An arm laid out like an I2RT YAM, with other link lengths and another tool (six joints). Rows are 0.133 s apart.
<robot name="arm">
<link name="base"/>
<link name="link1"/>
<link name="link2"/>
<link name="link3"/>
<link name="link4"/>
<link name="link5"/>
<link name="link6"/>
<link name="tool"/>
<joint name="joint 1" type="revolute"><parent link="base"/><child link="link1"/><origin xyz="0 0 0.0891" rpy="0 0 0"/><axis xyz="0 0 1"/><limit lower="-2.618" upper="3.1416"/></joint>
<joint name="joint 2" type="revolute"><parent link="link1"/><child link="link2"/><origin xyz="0.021 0.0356 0.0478" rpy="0 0 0"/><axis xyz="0 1 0"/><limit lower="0" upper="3.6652"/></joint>
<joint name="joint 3" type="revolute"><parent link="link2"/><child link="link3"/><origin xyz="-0.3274 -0.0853 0" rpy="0 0 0"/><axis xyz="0 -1 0"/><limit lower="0" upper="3.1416"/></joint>
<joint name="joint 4" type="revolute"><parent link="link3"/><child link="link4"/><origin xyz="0.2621 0.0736 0.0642" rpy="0 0 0"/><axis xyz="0 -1 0"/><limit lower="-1.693" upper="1.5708"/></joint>
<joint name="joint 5" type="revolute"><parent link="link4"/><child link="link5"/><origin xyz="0.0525 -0.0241 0.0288" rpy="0 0 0"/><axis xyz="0 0 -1"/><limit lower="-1.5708" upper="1.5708"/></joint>
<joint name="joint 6" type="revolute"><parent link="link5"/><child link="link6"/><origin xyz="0.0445 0 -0.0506" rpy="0 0 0"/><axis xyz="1 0 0"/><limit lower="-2.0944" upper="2.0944"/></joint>
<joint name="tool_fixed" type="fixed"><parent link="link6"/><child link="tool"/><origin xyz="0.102 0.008 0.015" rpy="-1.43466 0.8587 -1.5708"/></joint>
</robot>
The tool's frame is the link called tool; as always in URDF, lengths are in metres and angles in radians.
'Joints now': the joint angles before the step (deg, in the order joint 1, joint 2, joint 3, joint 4, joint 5, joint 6). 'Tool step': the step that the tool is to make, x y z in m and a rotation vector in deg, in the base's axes. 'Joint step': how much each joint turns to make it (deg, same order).
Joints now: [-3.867, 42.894, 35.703, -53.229, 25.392, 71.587]
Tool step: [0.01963, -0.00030, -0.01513, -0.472, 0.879, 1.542]
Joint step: [0.007, 4.330, -2.517, 6.755, -0.295, -1.766]
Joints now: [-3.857, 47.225, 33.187, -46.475, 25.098, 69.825]
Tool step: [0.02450, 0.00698, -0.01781, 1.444, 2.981, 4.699]
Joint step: [0.122, 6.416, -1.155, 5.983, -3.289, -3.725]
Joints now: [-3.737, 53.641, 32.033, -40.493, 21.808, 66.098]
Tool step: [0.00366, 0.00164, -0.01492, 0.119, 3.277, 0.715]
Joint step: [0.620, 3.481, -1.280, 1.531, 0.027, -0.128]
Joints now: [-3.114, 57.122, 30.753, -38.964, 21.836, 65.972]
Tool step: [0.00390, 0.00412, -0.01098, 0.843, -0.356, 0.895]
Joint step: [0.795, 1.105, -1.914, 3.229, -0.822, 0.289]
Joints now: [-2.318, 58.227, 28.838, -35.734, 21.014, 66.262]
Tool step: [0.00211, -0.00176, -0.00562, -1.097, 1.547, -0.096]
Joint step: [0.380, 2.071, -0.407, 0.988, 1.247, -0.041]
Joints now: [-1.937, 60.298, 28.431, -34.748, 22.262, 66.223]
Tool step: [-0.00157, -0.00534, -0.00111, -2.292, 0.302, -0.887]
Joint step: [0.092, 0.383, -0.663, 0.824, 2.500, -0.011]
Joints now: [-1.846, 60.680, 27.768, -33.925, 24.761, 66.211]
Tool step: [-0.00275, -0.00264, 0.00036, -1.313, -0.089, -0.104]
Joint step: [-0.026, -0.660, -0.564, 0.248, 1.233, -0.494]
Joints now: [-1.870, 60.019, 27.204, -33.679, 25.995, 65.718]
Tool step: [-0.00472, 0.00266, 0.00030, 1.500, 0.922, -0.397]
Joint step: [0.023, -0.518, 0.534, -2.476, -1.192, 1.059]
